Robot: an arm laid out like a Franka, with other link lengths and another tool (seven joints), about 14 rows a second.
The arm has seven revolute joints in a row. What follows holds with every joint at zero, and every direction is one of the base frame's. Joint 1 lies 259.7 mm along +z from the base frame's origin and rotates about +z. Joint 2 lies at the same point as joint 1 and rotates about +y. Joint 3 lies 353.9 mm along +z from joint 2 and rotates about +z. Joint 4 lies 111.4 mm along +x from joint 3 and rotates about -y. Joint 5 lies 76.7 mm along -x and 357.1 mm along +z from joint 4 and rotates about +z. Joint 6 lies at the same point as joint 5 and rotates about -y. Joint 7 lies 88.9 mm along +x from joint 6 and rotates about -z. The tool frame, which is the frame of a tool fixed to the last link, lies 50 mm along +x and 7 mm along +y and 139.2 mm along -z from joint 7; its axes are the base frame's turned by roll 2.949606, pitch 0 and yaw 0.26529 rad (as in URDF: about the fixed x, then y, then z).
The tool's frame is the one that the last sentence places.
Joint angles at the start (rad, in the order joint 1, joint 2, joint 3, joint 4, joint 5, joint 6, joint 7):
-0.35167, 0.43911, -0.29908, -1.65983, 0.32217, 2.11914, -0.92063
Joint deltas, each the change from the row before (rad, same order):
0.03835, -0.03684, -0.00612, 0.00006, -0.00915, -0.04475, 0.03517
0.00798, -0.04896, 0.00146, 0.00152, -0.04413, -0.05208, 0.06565
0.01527, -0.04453, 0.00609, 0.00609, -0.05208, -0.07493, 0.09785
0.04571, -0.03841, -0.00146, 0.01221, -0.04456, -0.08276, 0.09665
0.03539, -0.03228, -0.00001, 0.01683, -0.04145, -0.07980, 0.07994
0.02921, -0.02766, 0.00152, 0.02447, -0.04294, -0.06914, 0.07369
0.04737, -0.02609, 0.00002, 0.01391, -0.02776, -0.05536, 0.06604
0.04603, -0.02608, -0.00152, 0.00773, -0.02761, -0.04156, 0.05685
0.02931, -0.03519, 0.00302, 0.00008, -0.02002, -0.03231, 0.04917
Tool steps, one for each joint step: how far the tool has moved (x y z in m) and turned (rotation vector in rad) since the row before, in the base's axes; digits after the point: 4 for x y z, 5 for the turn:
0.0061, 0.0242, 0.0208, 0.01430, 0.00631, 0.00941
-0.0063, 0.0075, 0.0265, -0.00528, 0.02097, -0.02845
-0.0054, 0.0139, 0.0217, 0.00180, 0.04663, -0.04571
0.0007, 0.0280, 0.0198, 0.00023, 0.05146, -0.02739
-0.0029, 0.0215, 0.0182, -0.00743, 0.04849, -0.02505
-0.0033, 0.0161, 0.0200, -0.02223, 0.03667, -0.02756
0.0003, 0.0268, 0.0160, -0.01463, 0.02687, -0.01098
-0.0013, 0.0241, 0.0146, -0.01997, 0.01813, -0.00704
-0.0064, 0.0169, 0.0176, -0.01423, 0.00320, -0.01437

